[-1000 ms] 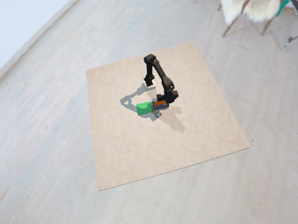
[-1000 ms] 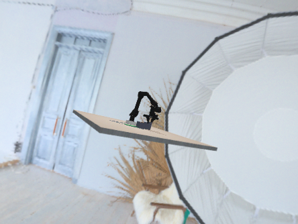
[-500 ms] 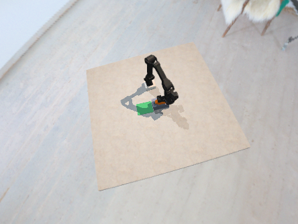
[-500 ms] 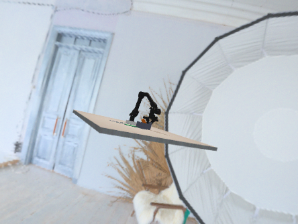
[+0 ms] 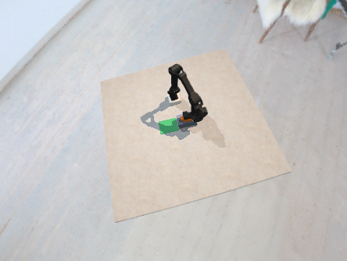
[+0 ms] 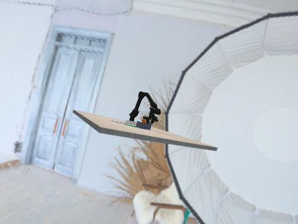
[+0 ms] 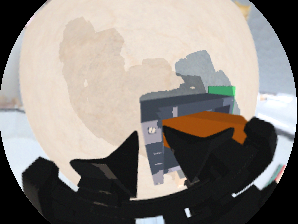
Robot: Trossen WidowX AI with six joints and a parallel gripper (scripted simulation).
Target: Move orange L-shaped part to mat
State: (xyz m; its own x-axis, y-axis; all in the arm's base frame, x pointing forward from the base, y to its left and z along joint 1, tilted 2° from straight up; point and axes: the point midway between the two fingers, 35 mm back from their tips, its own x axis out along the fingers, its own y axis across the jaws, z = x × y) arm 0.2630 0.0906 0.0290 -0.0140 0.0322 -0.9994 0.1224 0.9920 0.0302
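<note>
Now: gripper tip 10 mm past the orange L-shaped part, 50 mm to the left of it and 10 mm below it. From my gripper tip the other things lie so: green mat (30 mm behind, 220 mm to the right, 50 mm below).
</note>
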